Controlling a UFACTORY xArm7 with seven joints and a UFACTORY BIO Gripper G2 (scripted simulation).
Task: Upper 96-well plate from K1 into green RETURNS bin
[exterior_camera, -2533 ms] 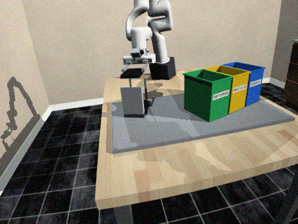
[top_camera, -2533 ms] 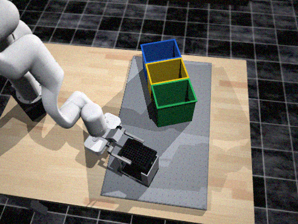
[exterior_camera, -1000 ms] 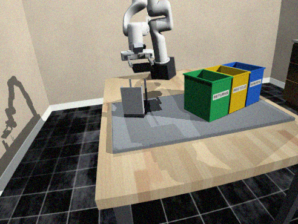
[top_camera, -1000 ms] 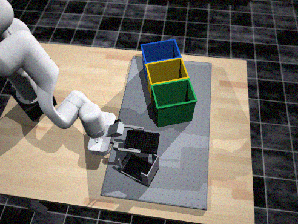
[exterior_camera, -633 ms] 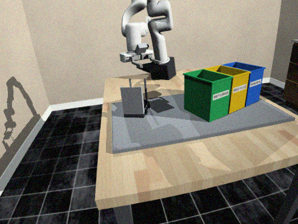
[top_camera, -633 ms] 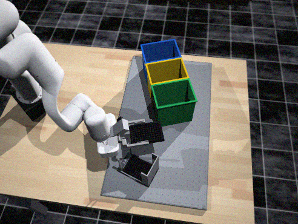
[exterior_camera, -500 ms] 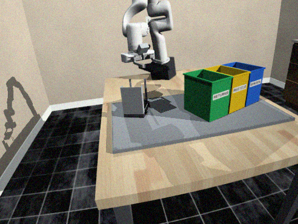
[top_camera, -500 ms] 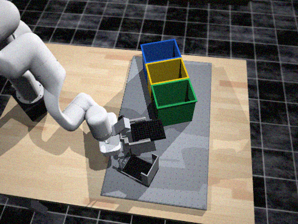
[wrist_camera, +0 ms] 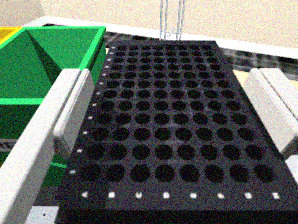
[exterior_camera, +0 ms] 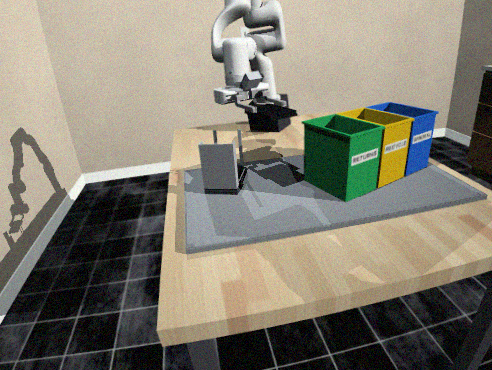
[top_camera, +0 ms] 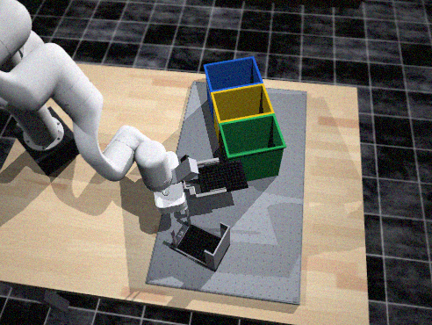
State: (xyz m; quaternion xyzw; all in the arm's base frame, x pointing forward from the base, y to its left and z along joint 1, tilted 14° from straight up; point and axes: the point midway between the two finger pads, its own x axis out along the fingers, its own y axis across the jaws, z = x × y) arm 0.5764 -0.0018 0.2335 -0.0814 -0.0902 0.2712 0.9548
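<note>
Now: the green returns bin 20 cm to the left of my hand, 14 cm below it and 5 cm ahead of it. Round my hand: yellow bin: 31 cm to the left, 14 cm below, 2 cm behind; then blue bin: 42 cm to the left, 14 cm below, 9 cm behind.
</note>
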